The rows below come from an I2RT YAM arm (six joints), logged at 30 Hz.
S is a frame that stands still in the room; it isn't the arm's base.
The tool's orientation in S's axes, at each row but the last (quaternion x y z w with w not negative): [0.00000, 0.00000, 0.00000, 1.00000]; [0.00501, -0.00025, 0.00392, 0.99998]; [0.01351, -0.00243, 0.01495, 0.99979]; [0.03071, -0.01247, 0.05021, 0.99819]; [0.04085, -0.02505, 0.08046, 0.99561]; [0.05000, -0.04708, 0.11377, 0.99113]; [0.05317, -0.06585, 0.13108, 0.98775]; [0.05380, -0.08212, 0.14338, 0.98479]
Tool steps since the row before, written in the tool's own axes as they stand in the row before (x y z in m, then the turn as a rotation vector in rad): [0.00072, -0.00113, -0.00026, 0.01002, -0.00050, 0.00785]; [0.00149, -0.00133, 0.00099, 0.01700, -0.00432, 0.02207]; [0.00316, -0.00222, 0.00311, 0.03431, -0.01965, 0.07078]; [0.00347, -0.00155, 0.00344, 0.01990, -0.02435, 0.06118]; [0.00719, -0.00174, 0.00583, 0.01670, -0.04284, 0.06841]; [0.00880, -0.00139, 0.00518, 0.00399, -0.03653, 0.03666]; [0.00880, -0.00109, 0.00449, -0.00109, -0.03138, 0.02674]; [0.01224, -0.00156, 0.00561, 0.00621, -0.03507, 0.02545]
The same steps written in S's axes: [0.00072, -0.00113, -0.00026, 0.01002, -0.00050, 0.00785]; [0.00150, -0.00133, 0.00098, 0.01702, -0.00441, 0.02203]; [0.00321, -0.00221, 0.00307, 0.03457, -0.02053, 0.07040]; [0.00353, -0.00141, 0.00344, 0.02092, -0.02603, 0.06014]; [0.00712, -0.00107, 0.00607, 0.02045, -0.04534, 0.06573]; [0.00843, 0.00003, 0.00593, 0.00928, -0.03855, 0.03350]; [0.00819, 0.00062, 0.00560, 0.00420, -0.03367, 0.02345]; [0.01121, 0.00113, 0.00754, 0.01236, -0.03502, 0.02317]
